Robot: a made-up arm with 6 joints. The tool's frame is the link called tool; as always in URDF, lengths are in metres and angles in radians.
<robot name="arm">
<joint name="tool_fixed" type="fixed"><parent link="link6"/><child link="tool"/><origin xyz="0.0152 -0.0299 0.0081" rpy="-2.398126 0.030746 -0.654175"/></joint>
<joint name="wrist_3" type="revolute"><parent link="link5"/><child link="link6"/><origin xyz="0.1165 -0.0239 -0.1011" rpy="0 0 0"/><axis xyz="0 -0.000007 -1"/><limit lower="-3.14" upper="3.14" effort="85" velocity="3.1"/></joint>
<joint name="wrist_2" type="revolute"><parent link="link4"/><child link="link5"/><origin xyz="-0.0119 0.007 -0.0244" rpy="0 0 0"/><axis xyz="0 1 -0.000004"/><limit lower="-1.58" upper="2.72" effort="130" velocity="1.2"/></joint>
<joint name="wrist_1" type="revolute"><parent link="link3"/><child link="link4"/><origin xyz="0.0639 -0.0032 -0.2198" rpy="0 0 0"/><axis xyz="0 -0.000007 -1"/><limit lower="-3.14" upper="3.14" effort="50" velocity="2.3"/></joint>
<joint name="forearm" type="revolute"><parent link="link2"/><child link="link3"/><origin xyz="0.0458 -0.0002 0.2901" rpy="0 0 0"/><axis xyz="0 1 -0.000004"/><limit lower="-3.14" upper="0.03" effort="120" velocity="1.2"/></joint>
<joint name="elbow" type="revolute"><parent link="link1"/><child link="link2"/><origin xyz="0.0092 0.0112 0.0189" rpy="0 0 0"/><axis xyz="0 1 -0.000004"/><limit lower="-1.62" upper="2.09" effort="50" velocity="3"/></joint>
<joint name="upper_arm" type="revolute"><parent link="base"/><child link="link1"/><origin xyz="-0.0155 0.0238 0.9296" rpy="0 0 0"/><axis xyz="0 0 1"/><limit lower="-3.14" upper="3.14" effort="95" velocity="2.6"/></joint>
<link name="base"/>
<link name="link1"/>
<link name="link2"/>
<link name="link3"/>
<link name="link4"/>
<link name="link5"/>
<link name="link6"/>
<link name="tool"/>
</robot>
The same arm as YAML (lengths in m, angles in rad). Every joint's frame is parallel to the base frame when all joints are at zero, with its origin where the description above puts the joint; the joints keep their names.
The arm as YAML. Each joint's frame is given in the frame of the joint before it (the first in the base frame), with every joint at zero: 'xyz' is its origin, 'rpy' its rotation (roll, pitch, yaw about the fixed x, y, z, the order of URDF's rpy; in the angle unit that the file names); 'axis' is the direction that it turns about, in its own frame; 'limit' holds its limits. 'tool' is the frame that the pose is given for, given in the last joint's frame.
units:
  length: m
  angle: rad
joints:
  - name: upper_arm
    type: revolute
    origin:
      xyz: [-0.0155, 0.0238, 0.9296]
      rpy: [0.0, 0.0, 0.0]
    axis: "+z"
    limit:
      lower: -3.14
      upper: 3.14
  - name: elbow
    type: revolute
    origin:
      xyz: [0.0092, 0.0112, 0.0189]
      rpy: [0.0, 0.0, 0.0]
    axis: "+y"
    limit:
      lower: -1.62
      upper: 2.09
  - name: forearm
    type: revolute
    origin:
      xyz: [0.0458, -0.0002, 0.2901]
      rpy: [0.0, 0.0, 0.0]
    axis: "+y"
    limit:
      lower: -3.14
      upper: 0.03
  - name: wrist_1
    type: revolute
    origin:
      xyz: [0.0639, -0.0032, -0.2198]
      rpy: [0.0, 0.0, 0.0]
    axis: "-z"
    limit:
      lower: -3.14
      upper: 3.14
  - name: wrist_2
    type: revolute
    origin:
      xyz: [-0.0119, 0.007, -0.0244]
      rpy: [0.0, 0.0, 0.0]
    axis: "+y"
    limit:
      lower: -1.58
      upper: 2.72
  - name: wrist_3
    type: revolute
    origin:
      xyz: [0.1165, -0.0239, -0.1011]
      rpy: [0.0, 0.0, 0.0]
    axis: "-z"
    limit:
      lower: -3.14
      upper: 3.14
tool:
  origin:
    xyz: [0.0152, -0.0299, 0.0081]
    rpy: [-2.3981, 0.0307, -0.6542]

